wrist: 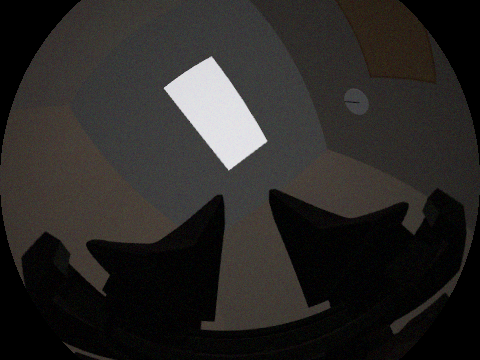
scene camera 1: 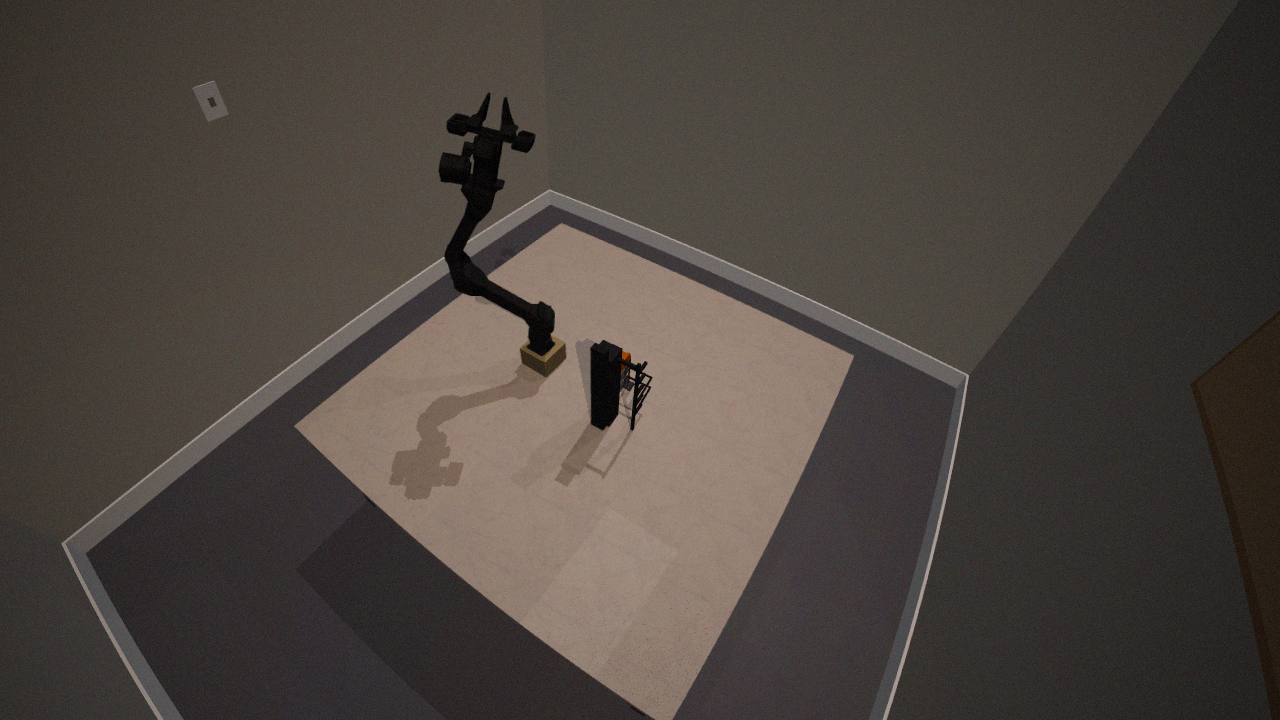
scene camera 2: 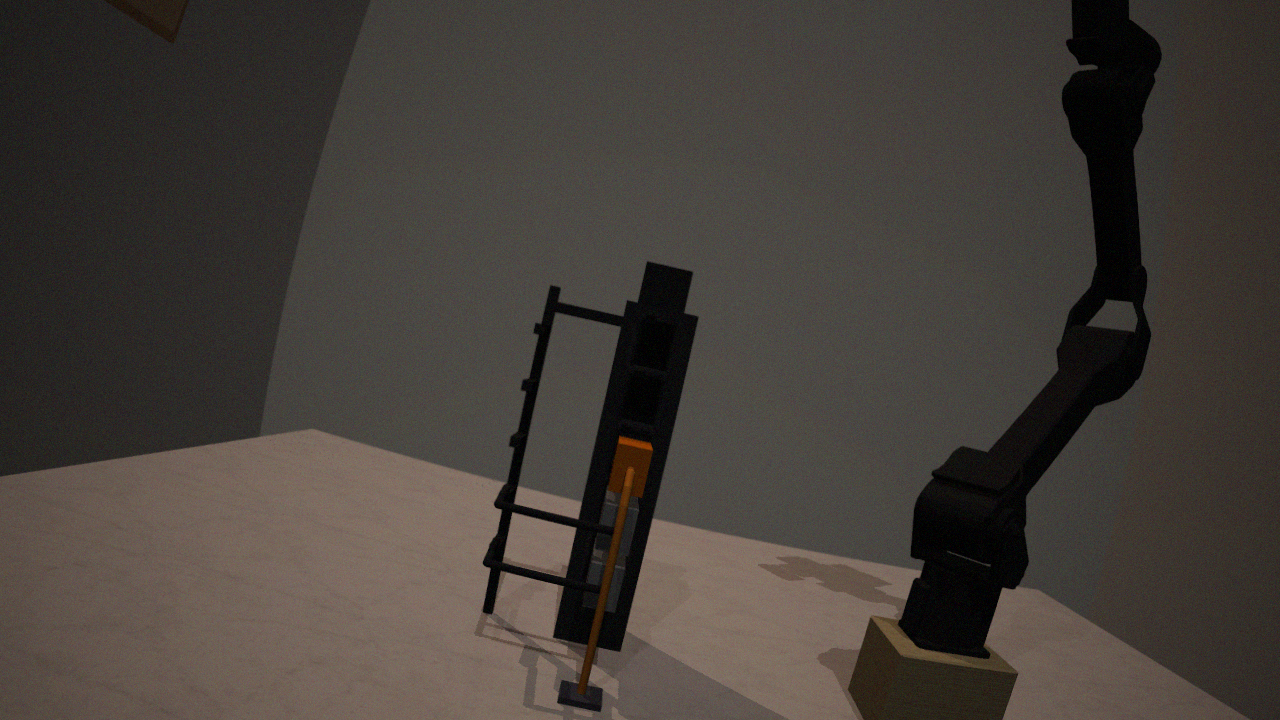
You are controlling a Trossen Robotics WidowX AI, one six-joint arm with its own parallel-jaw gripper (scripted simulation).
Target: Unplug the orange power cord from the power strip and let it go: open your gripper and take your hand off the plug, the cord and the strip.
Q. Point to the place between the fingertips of my gripper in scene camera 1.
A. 497, 95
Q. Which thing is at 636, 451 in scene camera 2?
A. An orange plug.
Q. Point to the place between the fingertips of my gripper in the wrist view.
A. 246, 198
